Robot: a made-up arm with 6 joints. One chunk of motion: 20 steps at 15 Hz.
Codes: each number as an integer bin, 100 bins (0 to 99) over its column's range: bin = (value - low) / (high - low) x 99, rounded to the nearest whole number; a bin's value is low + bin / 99 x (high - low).
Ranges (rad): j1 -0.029..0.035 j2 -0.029..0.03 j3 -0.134..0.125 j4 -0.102..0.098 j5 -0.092..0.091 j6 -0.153..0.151
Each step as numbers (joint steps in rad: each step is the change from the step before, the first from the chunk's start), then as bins.
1 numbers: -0.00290 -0.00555 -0.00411 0.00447 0.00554 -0.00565
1 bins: 40 39 50 53 53 48
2 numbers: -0.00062 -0.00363 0.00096 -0.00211 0.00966 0.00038
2 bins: 44 43 52 49 55 50
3 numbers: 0.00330 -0.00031 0.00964 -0.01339 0.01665 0.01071
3 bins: 50 48 55 44 59 53
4 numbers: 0.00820 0.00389 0.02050 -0.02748 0.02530 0.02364
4 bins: 58 55 59 37 63 58
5 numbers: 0.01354 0.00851 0.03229 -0.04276 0.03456 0.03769
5 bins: 66 63 64 29 68 62
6 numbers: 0.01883 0.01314 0.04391 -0.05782 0.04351 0.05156
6 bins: 74 71 68 22 73 67
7 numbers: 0.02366 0.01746 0.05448 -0.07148 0.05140 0.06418
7 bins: 81 78 72 15 78 71
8 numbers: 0.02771 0.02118 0.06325 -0.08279 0.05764 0.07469
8 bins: 88 84 75 10 81 74
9 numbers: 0.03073 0.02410 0.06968 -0.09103 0.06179 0.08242
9 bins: 92 89 78 5 83 77
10 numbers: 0.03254 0.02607 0.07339 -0.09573 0.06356 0.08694
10 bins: 95 92 79 3 84 78
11 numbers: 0.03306 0.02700 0.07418 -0.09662 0.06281 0.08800
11 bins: 96 94 80 3 84 78
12 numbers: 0.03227 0.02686 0.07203 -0.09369 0.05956 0.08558
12 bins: 95 94 79 4 82 78
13 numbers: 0.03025 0.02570 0.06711 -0.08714 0.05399 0.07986
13 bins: 92 92 77 7 79 76
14 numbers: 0.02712 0.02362 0.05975 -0.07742 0.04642 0.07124
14 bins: 87 88 74 12 75 73
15 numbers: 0.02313 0.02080 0.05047 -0.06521 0.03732 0.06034
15 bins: 81 84 71 18 70 69
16 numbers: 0.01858 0.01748 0.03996 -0.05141 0.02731 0.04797
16 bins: 74 78 66 25 65 65
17 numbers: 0.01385 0.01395 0.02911 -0.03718 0.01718 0.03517
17 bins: 66 72 62 32 59 61
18 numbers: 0.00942 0.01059 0.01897 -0.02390 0.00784 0.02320
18 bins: 59 66 58 39 54 57
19 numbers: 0.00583 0.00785 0.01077 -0.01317 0.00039 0.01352
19 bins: 54 62 55 44 50 54
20 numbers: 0.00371 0.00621 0.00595 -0.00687 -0.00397 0.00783
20 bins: 51 59 53 47 48 52
